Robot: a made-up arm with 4 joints. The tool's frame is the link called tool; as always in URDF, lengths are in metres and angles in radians. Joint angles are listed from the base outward. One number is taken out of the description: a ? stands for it. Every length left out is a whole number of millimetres.
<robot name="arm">
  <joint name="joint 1" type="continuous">
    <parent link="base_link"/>
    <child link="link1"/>
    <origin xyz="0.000 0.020 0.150" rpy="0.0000 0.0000 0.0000"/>
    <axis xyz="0 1 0"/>
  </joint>
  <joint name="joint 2" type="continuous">
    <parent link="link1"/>
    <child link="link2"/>
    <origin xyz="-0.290 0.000 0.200" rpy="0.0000 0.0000 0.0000"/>
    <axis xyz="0 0 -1"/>
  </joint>
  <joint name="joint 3" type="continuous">
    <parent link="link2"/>
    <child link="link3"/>
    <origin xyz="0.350 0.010 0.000" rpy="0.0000 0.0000 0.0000"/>
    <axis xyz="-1 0 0"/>
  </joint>
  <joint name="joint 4" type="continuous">
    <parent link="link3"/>
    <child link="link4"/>
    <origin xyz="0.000 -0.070 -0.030" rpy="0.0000 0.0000 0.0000"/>
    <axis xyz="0 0 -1"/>
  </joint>
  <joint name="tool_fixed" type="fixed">
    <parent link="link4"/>
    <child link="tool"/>
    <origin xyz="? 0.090 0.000" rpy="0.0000 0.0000 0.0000"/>
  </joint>
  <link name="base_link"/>
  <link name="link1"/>
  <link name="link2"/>
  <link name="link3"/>
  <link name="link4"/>
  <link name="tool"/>
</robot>
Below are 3 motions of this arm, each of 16 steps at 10 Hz.
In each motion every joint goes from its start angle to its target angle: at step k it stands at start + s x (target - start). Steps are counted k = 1, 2, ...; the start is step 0. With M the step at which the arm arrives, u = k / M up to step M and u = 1 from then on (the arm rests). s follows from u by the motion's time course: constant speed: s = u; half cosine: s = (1 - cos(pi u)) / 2; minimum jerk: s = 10 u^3 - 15 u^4 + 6 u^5.
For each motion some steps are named. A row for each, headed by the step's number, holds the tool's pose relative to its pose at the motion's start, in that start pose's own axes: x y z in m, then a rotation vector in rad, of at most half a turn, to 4 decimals.
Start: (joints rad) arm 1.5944 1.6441 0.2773 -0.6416
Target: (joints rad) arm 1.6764 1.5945 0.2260 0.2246
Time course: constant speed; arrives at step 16
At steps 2, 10, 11, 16:
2: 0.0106 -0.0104 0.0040 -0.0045 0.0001 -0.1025
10: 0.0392 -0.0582 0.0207 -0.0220 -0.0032 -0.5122
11: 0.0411 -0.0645 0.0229 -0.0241 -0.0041 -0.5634
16: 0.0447 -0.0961 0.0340 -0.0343 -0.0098 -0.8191

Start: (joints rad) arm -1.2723 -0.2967 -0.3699 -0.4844
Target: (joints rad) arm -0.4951 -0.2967 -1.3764 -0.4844
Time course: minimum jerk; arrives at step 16
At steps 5, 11, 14, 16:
5: 0.0201 -0.0199 0.0027 0.2522 0.0030 -0.0596
11: 0.0779 -0.1219 -0.0229 1.0813 -0.0602 -0.4477
14: 0.0855 -0.1522 -0.0409 1.2668 -0.0982 -0.5903
16: 0.0860 -0.1552 -0.0429 1.2842 -0.1025 -0.6052

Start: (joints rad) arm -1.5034 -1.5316 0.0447 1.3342
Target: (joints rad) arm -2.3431 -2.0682 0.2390 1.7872
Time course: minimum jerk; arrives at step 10
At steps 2, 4, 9, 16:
2: -0.0190 0.0065 -0.0034 -0.0106 -0.0590 0.0047
4: -0.1032 0.0313 -0.0366 -0.0532 -0.3234 0.0275
9: -0.2630 0.0509 -0.2483 -0.1294 -0.9943 0.1198
16: -0.2640 0.0507 -0.2519 -0.1301 -1.0026 0.1214

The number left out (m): 0.120
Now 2 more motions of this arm.
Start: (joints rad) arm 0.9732 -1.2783 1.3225 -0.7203
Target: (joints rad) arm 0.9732 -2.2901 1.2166 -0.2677
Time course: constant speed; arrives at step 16
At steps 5, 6, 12, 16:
5: 0.0172 0.0192 0.1233 -0.1584 -0.2628 -0.0576
6: 0.0166 0.0262 0.1482 -0.1855 -0.3177 -0.0673
12: -0.0161 0.0885 0.2901 -0.3159 -0.6588 -0.1086
16: -0.0651 0.1461 0.3691 -0.3719 -0.8938 -0.1163

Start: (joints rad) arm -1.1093 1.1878 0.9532 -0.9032
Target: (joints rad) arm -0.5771 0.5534 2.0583 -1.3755
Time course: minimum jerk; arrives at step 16
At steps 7, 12, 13, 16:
7: 0.0025 0.0350 0.0650 -0.4864 0.4039 0.3647
12: 0.0065 0.0768 0.1588 -1.1097 0.9736 0.7375
13: 0.0079 0.0822 0.1698 -1.1762 1.0342 0.7652
16: 0.0093 0.0873 0.1798 -1.2355 1.0879 0.7873

